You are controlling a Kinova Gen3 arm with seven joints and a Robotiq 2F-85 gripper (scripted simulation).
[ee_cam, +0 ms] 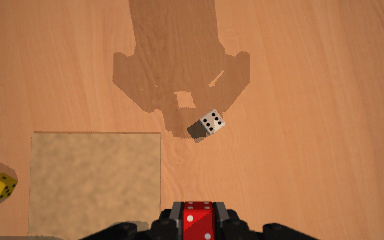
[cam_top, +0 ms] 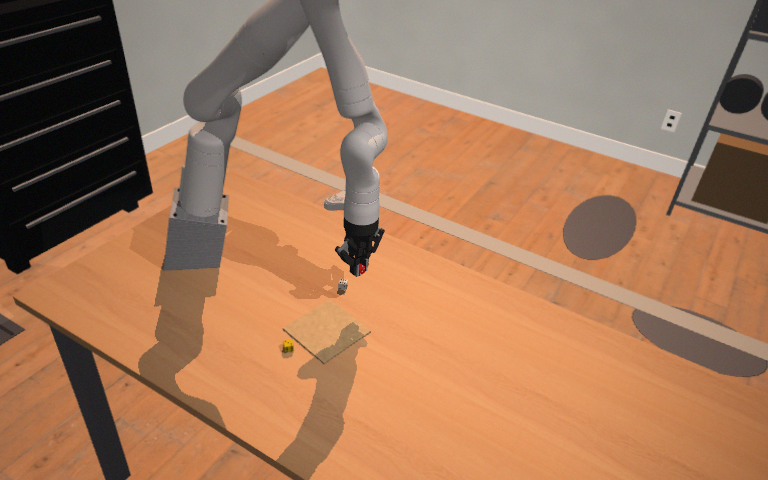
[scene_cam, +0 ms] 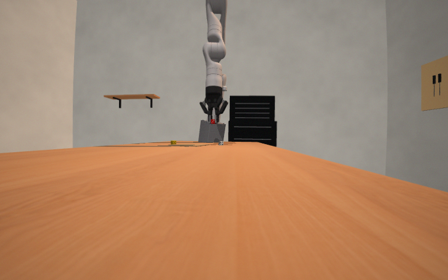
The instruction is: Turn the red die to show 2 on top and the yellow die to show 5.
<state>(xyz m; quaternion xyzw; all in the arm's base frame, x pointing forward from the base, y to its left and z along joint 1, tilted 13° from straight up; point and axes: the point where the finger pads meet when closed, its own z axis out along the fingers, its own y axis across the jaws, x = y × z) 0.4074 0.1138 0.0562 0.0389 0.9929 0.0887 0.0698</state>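
The tan mat lies 120 mm below my hand, 110 mm to the right of it and 10 mm ahead of it. From my hand the other things lie so: white die: 110 mm below, 70 mm behind, 20 mm to the left; then yellow die: 210 mm to the right, 110 mm below, 10 mm behind; then red die: 10 mm below.
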